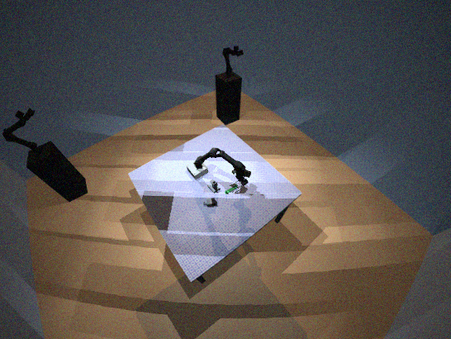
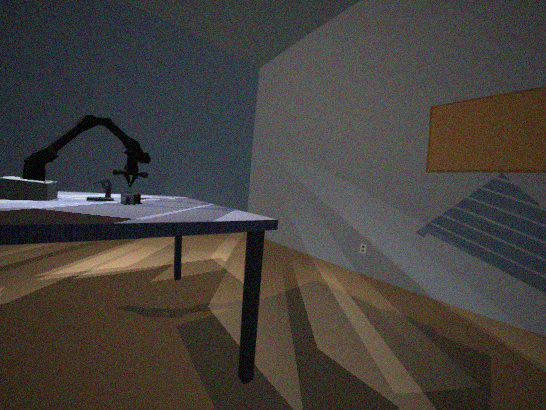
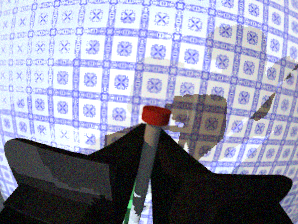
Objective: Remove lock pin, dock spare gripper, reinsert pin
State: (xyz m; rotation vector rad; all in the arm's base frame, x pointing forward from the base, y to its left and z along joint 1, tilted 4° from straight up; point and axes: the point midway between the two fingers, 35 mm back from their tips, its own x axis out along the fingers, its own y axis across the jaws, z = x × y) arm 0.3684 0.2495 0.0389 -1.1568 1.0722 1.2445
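The green bracket is 10 cm to the right of my gripper tip and 4 cm below it. Also, from my gripper tip: mount: 23 cm to the right, 11 cm behind, 2 cm below; spare gripper: 36 cm to the right, 4 cm below, 2 cm ahead.
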